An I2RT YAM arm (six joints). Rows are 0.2 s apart.
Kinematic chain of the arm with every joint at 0, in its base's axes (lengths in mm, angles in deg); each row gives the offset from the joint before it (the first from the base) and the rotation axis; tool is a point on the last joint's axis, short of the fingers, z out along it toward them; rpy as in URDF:
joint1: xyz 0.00 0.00 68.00 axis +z
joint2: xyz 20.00 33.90 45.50 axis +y
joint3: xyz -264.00 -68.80 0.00 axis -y
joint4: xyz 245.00 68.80 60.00 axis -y
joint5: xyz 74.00 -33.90 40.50 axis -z
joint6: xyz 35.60 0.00 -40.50 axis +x
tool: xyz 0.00 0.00 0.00 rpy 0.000 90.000 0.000
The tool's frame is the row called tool.
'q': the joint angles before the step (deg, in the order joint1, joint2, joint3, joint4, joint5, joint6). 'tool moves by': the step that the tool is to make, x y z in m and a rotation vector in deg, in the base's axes. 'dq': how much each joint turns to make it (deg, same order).
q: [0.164 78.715 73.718 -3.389 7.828 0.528]
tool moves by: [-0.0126 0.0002 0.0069 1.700 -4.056 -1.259]
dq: [0.183 -2.871 -2.268 3.189 1.242 1.854]
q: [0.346 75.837 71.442 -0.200 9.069 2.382]
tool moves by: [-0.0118 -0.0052 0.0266 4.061 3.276 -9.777]
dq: [0.093 -0.227 8.008 -12.775 9.317 5.381]
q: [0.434 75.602 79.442 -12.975 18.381 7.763]
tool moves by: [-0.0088 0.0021 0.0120 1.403 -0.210 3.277]
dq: [0.024 -1.056 2.173 -3.267 -3.435 0.904]
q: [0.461 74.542 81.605 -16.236 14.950 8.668]
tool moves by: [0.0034 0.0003 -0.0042 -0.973 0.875 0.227]
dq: [0.051 0.502 -0.382 0.262 -0.014 -1.016]
